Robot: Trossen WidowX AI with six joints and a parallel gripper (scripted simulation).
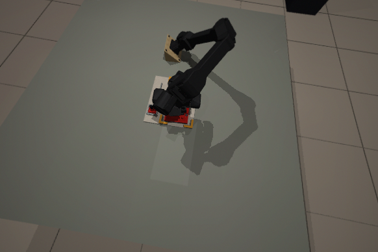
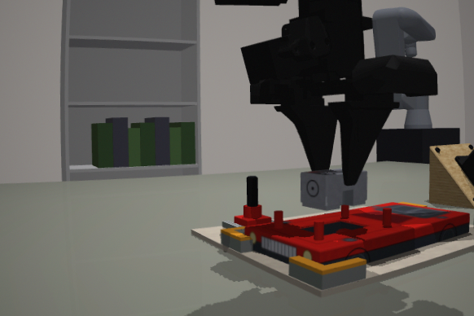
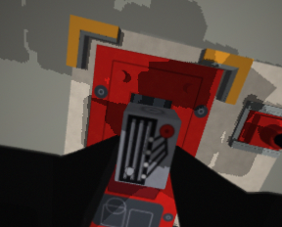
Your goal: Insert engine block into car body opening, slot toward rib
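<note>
The grey engine block is 10 mm below my gripper tip.
</note>
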